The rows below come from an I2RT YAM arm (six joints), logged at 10 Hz.
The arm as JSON. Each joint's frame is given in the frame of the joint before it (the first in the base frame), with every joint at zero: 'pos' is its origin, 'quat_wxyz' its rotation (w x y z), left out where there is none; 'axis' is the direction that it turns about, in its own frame. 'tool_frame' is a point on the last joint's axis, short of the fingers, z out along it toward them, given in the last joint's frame.
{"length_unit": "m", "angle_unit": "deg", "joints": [
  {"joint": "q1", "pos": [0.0, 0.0, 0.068], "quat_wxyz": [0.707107, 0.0, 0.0, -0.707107], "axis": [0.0, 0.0, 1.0]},
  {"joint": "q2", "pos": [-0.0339, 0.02, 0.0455], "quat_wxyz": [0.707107, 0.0, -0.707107, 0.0], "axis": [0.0, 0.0, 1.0]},
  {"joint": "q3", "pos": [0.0, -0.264, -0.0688], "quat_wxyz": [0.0, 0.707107, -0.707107, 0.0], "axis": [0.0, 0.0, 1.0]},
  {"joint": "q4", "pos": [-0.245, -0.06, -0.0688], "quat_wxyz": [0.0, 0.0, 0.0, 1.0], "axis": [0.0, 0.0, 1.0]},
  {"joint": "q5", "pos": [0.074, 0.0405, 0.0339], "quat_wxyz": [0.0, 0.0, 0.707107, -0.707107], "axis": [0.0, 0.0, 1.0]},
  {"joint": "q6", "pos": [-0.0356, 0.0, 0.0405], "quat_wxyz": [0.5, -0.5, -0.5, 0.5], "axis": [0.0, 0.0, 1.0]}
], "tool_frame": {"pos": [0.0, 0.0, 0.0], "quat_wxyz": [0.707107, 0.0, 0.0, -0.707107]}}
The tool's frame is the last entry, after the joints.
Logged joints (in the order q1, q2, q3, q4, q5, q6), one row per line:
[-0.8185, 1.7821, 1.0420, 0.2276, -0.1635, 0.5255]
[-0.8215, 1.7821, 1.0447, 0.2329, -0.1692, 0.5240]
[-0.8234, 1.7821, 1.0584, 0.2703, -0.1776, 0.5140]
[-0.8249, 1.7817, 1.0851, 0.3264, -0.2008, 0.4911]
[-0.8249, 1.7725, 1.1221, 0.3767, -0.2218, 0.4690]
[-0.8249, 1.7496, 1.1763, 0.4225, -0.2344, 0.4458]
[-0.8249, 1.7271, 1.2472, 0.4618, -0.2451, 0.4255]
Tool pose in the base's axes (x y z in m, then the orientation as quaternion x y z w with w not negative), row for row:
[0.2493, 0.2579, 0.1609, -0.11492, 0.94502, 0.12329, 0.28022]
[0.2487, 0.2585, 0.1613, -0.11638, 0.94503, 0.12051, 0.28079]
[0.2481, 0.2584, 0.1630, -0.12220, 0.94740, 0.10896, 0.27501]
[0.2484, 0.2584, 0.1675, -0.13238, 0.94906, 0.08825, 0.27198]
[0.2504, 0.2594, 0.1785, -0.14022, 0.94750, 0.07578, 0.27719]
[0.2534, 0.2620, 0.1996, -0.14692, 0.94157, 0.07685, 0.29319]
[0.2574, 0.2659, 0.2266, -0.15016, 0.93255, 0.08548, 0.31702]
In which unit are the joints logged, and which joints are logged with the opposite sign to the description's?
The joints are logged in radians. Opposite sign: q1, q4, q5.
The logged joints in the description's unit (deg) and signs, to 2 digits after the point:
[46.90, 102.11, 59.70, -13.04, 9.37, 30.11]
[47.07, 102.11, 59.86, -13.34, 9.69, 30.02]
[47.18, 102.11, 60.64, -15.49, 10.18, 29.45]
[47.26, 102.08, 62.17, -18.70, 11.50, 28.14]
[47.26, 101.56, 64.29, -21.58, 12.71, 26.87]
[47.26, 100.24, 67.40, -24.21, 13.43, 25.54]
[47.26, 98.96, 71.46, -26.46, 14.04, 24.38]

